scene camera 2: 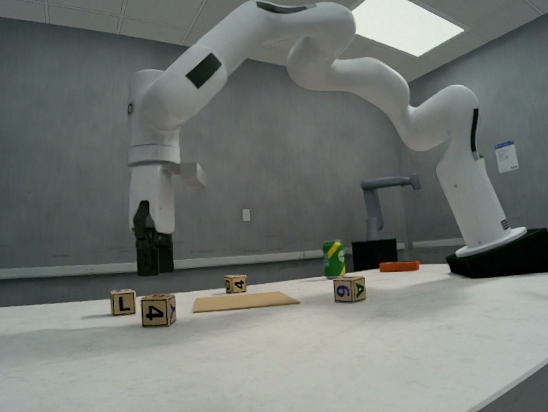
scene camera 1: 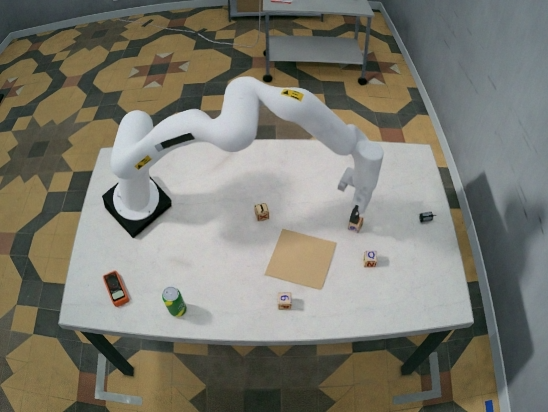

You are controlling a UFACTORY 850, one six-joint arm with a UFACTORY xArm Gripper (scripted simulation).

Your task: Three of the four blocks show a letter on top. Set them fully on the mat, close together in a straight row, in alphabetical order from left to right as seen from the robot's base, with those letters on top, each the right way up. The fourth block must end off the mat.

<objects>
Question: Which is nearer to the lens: the wooden block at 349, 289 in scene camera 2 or the tan mat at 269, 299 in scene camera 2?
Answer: The wooden block.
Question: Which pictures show the tan mat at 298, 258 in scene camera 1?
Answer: Scene camera 2 and scene camera 1: all of them.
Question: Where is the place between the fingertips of my gripper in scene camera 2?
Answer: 157, 274
</objects>
